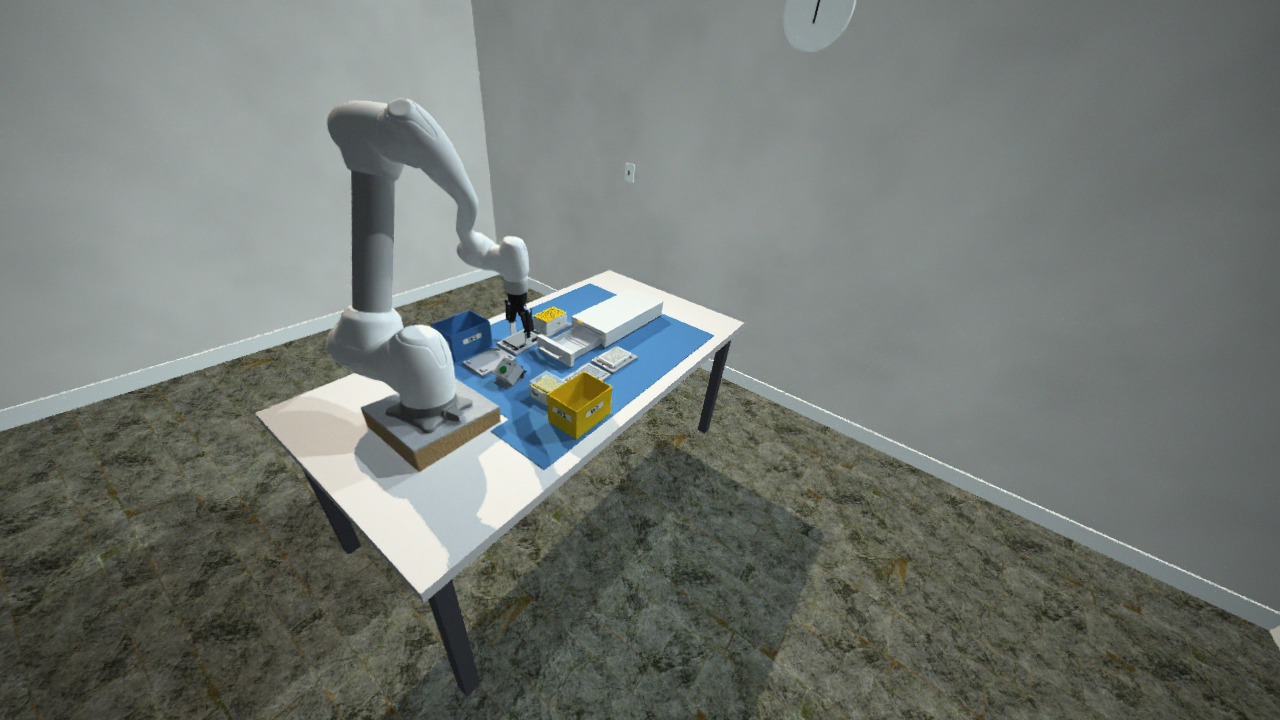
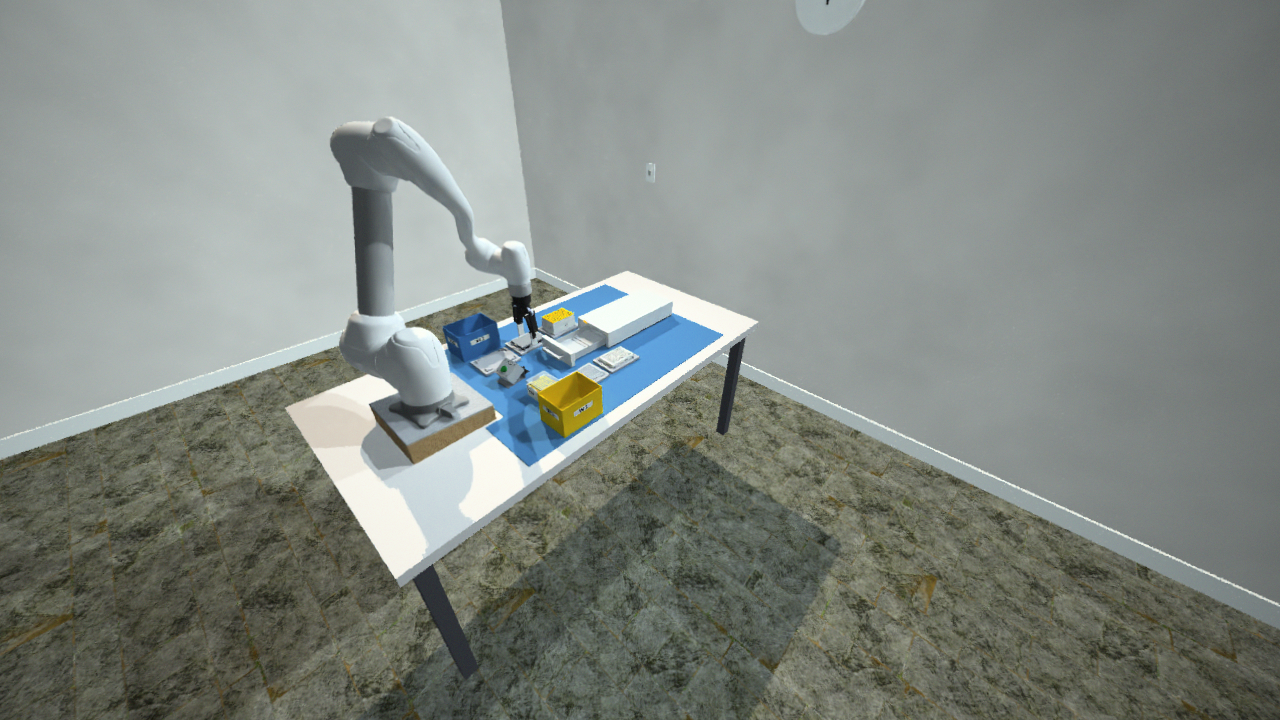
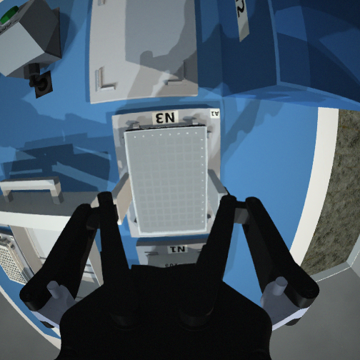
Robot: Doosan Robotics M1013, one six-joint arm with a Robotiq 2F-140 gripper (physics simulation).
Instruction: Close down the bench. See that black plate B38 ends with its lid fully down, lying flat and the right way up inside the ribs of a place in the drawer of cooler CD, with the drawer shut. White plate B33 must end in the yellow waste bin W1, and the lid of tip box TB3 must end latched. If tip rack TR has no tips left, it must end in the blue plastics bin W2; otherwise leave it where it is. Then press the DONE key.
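Frame: origin at the arm's base, x ahead, y right, z down, level; millimetres.
Where they show: gripper, fingertip midpoint: [image 1: 520, 339] [image 2: 528, 340]; arm's base, origin of the base link: [image 1: 430, 409] [image 2: 430, 406].
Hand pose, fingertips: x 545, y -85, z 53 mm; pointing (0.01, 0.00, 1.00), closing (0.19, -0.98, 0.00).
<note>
Each offset is from my fingertips to the top centre of the thing. "*": to the spot under its first point.
My gripper [image 1: 520, 334] [image 2: 528, 334] [image 3: 168, 181] is shut on the long sides of a black plate with a clear grey lid [image 3: 167, 175], at nest N3 [image 3: 120, 122]. A black strip shows at the lid's far edge; the label is hidden, so B38 cannot be read. The white cooler {* dx +347, dy +329, dz -67 mm} [image 1: 626, 315] [image 2: 631, 315] has its drawer {* dx -28, dy +201, dz -23 mm} [image 1: 556, 352] [image 2: 563, 353] pulled out. A white plate {dx +104, dy +402, dz -9 mm} [image 1: 615, 357] [image 2: 617, 358] stands beyond yellow bin W1 {dx -271, dy +465, dz -103 mm} [image 1: 572, 416] [image 2: 572, 411]. A yellow-tipped box {dx +177, dy +27, dz -56 mm} [image 1: 550, 317] [image 2: 558, 319] stands behind the drawer. Which are TB3 and TR cannot be told.
Blue bin W2 {dx -155, dy -164, dz -103 mm} [image 1: 465, 338] [image 2: 472, 338] [image 3: 245, 65] is close to N3. A grey box [image 3: 30, 40] with a green key {dx -256, dy +127, dz -58 mm} [image 1: 503, 368] [image 2: 503, 368] [image 3: 9, 15] and an empty flat white holder [image 3: 107, 45] are nearby. Nest N1 [image 3: 150, 256] lies on the other side. A pale-yellow-topped box {* dx -260, dy +310, dz -52 mm} [image 1: 544, 385] stands beside W1.
</note>
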